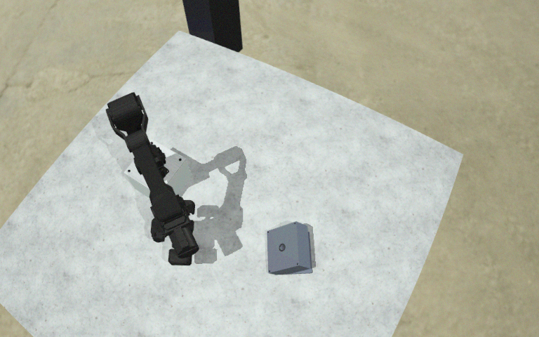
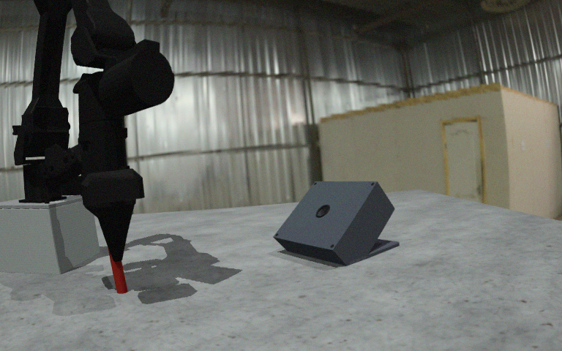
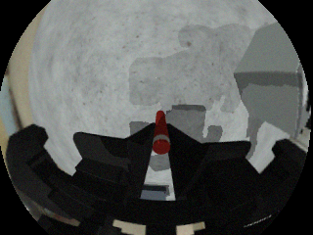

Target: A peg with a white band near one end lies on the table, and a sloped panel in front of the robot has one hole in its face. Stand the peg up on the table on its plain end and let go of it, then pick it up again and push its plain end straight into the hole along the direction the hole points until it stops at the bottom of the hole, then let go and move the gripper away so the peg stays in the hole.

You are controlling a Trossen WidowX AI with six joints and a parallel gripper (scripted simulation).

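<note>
The grey sloped panel lies 24 cm ahead of my gripper tip and 17 cm to the left of it. Also, from my gripper tip: red peg 2 cm above; then thin foot plate 26 cm ahead, 18 cm to the left, 4 cm below.
</note>
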